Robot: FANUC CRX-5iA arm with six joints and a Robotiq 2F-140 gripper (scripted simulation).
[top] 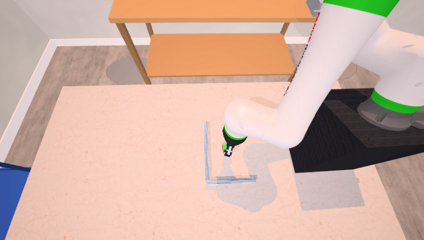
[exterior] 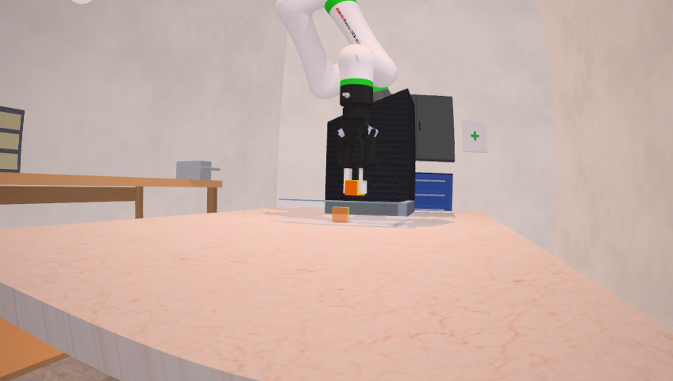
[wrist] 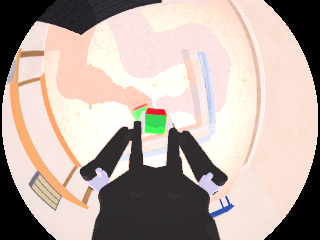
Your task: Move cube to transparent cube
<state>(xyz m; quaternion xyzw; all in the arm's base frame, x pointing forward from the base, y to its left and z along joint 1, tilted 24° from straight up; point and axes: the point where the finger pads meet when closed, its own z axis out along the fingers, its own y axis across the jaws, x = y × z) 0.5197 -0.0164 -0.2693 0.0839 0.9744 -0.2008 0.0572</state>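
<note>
Now: the transparent cube 9 cm below my hand, 4 cm to the right of it and 1 cm ahead of it.
</note>
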